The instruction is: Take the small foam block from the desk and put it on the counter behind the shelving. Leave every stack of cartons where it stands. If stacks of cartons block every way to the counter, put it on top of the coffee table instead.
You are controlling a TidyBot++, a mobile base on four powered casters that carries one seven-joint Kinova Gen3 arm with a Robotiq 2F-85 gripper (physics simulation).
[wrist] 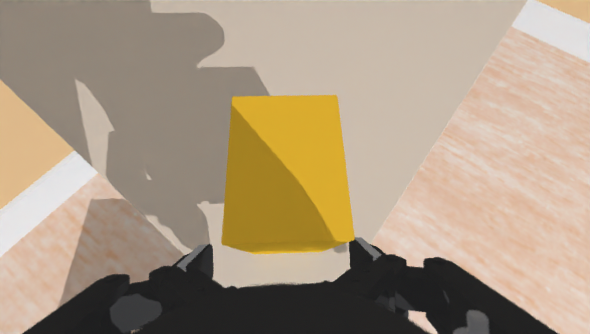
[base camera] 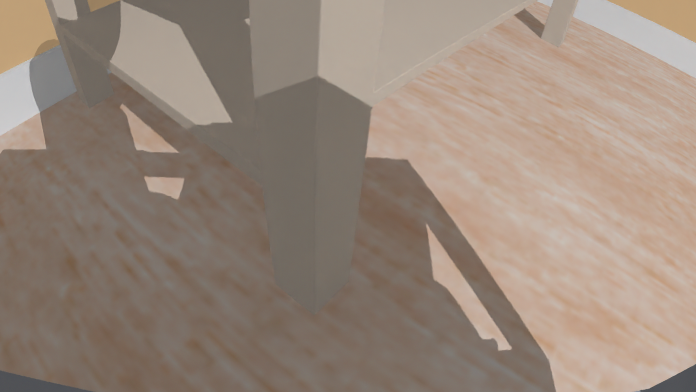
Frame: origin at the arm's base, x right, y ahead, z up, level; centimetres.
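Seen in the pictures: gripper, between the fingertips: (wrist: 282, 256).
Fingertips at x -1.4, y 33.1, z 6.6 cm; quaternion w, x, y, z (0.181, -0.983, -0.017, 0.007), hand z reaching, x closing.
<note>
A point is followed by its place in that frame.
The small foam block (wrist: 287, 175) @(z 14.4, x -1.0, y 35.8 cm), a yellow box shape partly in shadow, rests on a flat beige table top (wrist: 400, 75) @(z 5.4, x 9.3, y 48.7 cm) in the wrist view, near a corner of it. My gripper (wrist: 282, 256) @(z 6.6, x -1.4, y 33.1 cm) is open, with one finger on each side of the block's near end; nothing is gripped. The table (base camera: 315, 200) @(z -24.0, x -0.6, y 27.4 cm) shows in the base camera view as a thick corner leg with panels behind it. Whether it is the desk, the counter or the coffee table cannot be told from these views. The shelving and stacks of cartons do not show in these views.
The corner leg stands close in front of the base. More legs (base camera: 560, 25) @(z -34.3, x 51.8, y 94.2 cm) (base camera: 90, 75) @(z -34.3, x -38.1, y 60.4 cm) stand further back. White skirting (base camera: 645, 30) @(z -33.8, x 88.3, y 107.0 cm) (wrist: 555, 30) @(z -35.4, x 90.1, y 105.6 cm) runs along the orange-tan walls. The wood-look floor (base camera: 575, 200) @(z -39.6, x 33.1, y 43.3 cm) (wrist: 525, 175) @(z -39.6, x 65.0, y 54.8 cm) surrounds the table, with broad shadows over it.
</note>
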